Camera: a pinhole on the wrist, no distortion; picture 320 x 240 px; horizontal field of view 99.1 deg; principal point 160.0 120.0 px. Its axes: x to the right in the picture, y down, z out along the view. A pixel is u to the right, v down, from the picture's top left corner.
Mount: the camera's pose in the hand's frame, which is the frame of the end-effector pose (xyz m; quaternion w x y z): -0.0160 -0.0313 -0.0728 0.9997 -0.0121 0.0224 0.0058
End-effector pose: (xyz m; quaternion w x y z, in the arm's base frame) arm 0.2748 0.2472 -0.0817 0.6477 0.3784 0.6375 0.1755
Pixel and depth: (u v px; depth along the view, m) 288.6 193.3 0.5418
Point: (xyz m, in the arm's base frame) 0.8308 0.6776 -0.2831
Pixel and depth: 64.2 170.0 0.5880
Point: 0.7795 -0.0544 0.2850
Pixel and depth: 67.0 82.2 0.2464
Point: 0.4038 0.0143 -0.0487
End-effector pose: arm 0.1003 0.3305 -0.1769 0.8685 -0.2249 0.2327 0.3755
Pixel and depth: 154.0 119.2 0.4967
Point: 0.2075 0.5481 0.1723
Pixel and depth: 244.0 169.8 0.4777
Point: 0.2529 0.8093 -0.0754
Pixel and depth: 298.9 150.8 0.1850
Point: 0.2212 0.4975 -0.2027
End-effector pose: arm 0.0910 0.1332 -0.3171 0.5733 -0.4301 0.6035 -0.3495
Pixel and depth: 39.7 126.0 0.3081
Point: 0.3300 0.3976 -0.2221
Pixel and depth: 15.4 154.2 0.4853
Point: 0.4945 0.6701 -0.2484
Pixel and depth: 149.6 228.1 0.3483
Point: 0.3279 0.2779 -0.5631
